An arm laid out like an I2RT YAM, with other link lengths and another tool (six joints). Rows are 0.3 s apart.
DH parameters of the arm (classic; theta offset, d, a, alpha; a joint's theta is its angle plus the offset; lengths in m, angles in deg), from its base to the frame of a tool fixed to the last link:
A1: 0 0.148 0.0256 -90
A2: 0 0 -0.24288 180
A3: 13.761 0 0.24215 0
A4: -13.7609 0.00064 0.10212 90
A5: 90 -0.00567 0 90
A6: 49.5 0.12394 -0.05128 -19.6
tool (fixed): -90 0.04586 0 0
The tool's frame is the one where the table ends.
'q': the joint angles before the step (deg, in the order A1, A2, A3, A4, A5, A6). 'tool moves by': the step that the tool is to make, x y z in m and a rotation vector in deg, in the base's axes. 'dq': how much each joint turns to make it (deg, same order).
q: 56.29, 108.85, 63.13, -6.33, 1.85, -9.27
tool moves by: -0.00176, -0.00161, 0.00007, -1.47, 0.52, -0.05
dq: 0.23, -0.06, 1.37, -2.94, 0.47, -0.01
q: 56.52, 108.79, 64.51, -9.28, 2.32, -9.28
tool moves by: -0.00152, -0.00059, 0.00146, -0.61, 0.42, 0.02
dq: 0.13, -0.18, 0.79, -1.71, 0.05, 0.10
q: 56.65, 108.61, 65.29, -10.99, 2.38, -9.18
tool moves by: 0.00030, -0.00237, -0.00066, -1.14, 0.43, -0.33
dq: -0.05, 0.09, 1.00, -2.10, 0.38, 0.08
